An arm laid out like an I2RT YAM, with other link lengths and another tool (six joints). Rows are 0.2 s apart.
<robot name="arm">
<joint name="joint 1" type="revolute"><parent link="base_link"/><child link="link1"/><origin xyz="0 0 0.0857"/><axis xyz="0 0 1"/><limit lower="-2.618" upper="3.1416"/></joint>
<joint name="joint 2" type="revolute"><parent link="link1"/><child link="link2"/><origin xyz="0.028 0.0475 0.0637"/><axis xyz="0 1 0"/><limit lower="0" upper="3.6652"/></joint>
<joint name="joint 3" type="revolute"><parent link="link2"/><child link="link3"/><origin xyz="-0.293 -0.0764 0"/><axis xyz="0 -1 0"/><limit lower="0" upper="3.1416"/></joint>
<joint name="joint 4" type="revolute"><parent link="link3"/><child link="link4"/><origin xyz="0.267 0.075 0.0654"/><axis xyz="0 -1 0"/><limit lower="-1.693" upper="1.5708"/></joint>
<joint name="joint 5" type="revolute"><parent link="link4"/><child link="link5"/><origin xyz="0.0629 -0.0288 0.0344"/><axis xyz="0 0 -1"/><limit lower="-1.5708" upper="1.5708"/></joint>
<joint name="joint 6" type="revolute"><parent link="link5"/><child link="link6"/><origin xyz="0.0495 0 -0.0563"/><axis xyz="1 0 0"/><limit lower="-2.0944" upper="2.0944"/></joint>
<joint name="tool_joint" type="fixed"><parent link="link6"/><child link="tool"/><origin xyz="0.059 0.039 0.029" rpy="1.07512 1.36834 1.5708"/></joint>
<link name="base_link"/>
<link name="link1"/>
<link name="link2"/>
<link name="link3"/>
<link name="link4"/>
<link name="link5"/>
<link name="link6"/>
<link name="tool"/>
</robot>
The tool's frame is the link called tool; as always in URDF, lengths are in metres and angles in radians.
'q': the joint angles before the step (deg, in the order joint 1, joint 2, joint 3, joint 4, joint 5, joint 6). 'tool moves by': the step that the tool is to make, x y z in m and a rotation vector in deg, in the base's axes. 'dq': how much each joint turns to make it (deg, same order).
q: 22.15, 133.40, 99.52, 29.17, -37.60, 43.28
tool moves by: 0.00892, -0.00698, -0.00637, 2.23, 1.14, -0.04
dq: -0.82, 1.72, 0.64, 2.75, -0.95, 3.09
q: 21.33, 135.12, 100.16, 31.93, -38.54, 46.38
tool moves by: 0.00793, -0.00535, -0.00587, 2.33, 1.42, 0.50
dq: -0.66, 1.78, 0.93, 2.51, -1.27, 3.40
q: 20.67, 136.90, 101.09, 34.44, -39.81, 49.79
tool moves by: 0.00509, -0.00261, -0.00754, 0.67, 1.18, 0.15
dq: -0.37, 1.27, 0.64, 0.62, -0.54, 1.34
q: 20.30, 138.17, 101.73, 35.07, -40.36, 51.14
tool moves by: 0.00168, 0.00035, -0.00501, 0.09, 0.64, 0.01
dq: 0.00, 0.63, 0.22, 0.10, -0.02, 0.40
